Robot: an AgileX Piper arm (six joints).
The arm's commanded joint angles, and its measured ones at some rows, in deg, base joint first. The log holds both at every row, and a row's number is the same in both.
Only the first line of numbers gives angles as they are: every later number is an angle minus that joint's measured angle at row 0.
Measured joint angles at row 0:
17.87, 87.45, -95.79, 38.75, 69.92, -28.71
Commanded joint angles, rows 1 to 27:
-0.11, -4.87, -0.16, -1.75, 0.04, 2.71
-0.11, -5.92, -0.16, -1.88, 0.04, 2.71
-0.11, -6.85, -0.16, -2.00, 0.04, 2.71
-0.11, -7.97, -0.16, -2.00, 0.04, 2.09
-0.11, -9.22, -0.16, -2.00, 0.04, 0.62
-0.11, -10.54, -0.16, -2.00, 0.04, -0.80
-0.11, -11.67, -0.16, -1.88, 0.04, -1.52
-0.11, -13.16, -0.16, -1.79, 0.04, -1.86
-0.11, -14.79, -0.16, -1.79, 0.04, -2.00
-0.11, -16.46, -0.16, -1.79, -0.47, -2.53
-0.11, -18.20, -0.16, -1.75, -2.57, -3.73
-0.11, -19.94, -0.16, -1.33, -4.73, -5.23
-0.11, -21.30, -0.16, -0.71, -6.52, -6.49
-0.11, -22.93, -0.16, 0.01, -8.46, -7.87
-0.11, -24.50, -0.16, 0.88, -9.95, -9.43
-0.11, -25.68, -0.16, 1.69, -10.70, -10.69
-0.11, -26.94, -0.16, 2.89, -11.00, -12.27
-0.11, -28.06, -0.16, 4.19, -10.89, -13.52
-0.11, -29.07, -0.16, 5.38, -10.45, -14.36
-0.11, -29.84, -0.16, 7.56, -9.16, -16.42
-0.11, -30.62, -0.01, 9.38, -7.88, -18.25
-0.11, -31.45, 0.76, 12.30, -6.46, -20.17
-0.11, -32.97, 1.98, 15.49, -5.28, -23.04
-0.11, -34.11, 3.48, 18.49, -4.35, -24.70
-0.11, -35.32, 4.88, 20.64, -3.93, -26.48
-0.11, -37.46, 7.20, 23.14, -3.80, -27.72
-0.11, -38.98, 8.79, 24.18, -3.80, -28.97
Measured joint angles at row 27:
0.00, -33.77, 3.23, 16.28, -5.65, -22.98
